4 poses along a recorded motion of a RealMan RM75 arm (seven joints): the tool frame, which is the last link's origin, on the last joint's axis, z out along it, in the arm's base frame.
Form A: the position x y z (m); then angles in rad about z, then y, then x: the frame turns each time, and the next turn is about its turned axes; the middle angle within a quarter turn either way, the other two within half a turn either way.
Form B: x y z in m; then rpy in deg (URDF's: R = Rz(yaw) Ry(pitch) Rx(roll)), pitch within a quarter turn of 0, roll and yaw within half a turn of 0. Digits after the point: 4 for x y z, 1 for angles.
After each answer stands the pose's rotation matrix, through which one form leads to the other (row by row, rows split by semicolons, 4 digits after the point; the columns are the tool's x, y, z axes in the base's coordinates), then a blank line. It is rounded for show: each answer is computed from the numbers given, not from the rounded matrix.
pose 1, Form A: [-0.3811, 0.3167, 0.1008, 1.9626, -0.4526, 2.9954]
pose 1, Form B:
[-0.3811, 0.3167, 0.1008, 171.6, -25.9, 112.4]
-0.3434 0.9387 -0.0306; 0.8312 0.3189 0.4555; 0.4373 0.1310 -0.8897

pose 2, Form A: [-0.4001, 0.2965, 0.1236, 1.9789, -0.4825, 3.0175]
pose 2, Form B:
[-0.4001, 0.2965, 0.1236, 172.9, -27.6, 113.4]
-0.3516 0.9336 -0.0691; 0.8131 0.3411 0.4717; 0.4640 0.1096 -0.8790

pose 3, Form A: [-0.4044, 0.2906, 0.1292, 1.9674, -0.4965, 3.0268]
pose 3, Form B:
[-0.4044, 0.2906, 0.1292, 173.4, -28.4, 112.7]
-0.3396 0.9374 -0.0771; 0.8110 0.3334 0.4807; 0.4764 0.1007 -0.8735

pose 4, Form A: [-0.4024, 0.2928, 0.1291, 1.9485, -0.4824, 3.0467]
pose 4, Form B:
[-0.4024, 0.2928, 0.1291, 174.6, -27.6, 111.6]
-0.3267 0.9415 -0.0822; 0.8234 0.3263 0.4642; 0.4639 0.0839 -0.8819

